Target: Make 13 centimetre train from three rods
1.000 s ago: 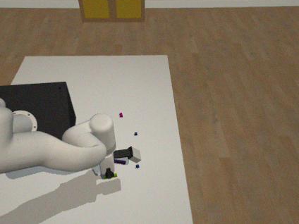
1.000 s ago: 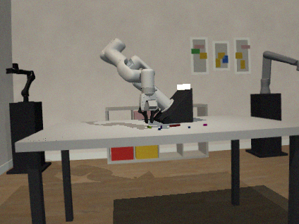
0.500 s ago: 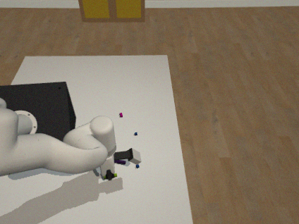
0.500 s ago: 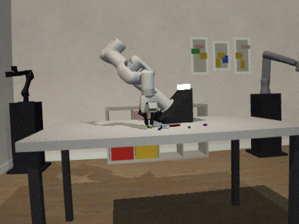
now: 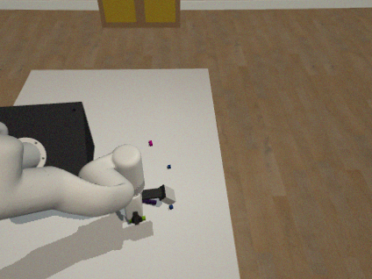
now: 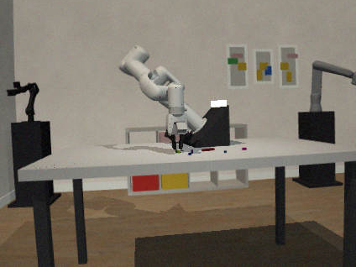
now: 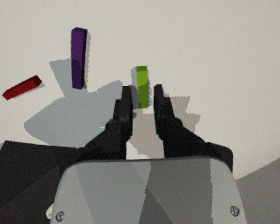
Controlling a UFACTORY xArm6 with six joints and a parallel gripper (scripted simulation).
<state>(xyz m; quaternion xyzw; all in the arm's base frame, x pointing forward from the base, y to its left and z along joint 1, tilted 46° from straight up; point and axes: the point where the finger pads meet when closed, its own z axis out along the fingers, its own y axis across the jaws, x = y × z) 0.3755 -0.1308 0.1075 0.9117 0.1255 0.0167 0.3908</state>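
Right now my hand is 30 mm above the lime rod. Also, from my hand: magenta rod (20 mm ahead, 320 mm to the left, 30 mm below); red rod (20 mm behind, 150 mm to the left, 30 mm below); purple rod (30 mm ahead, 70 mm to the left, 30 mm below).
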